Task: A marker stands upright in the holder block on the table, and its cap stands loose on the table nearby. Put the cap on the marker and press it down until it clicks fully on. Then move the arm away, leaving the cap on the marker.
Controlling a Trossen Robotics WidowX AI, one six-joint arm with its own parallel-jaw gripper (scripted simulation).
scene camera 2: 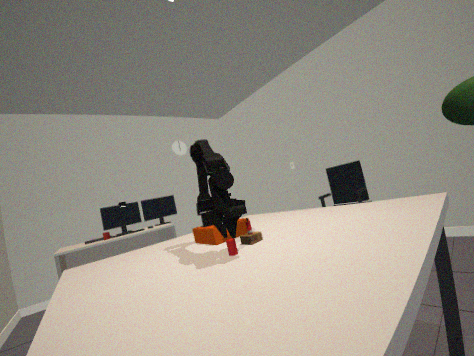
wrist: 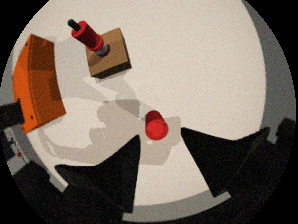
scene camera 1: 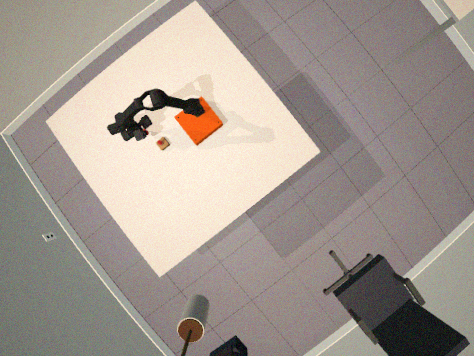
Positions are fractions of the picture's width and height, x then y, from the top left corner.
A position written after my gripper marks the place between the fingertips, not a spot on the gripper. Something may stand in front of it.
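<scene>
You can see my gripper (scene camera 2: 0.48,0.67) here, and the wrist view (wrist: 0.54,0.60) has it as well.
</scene>
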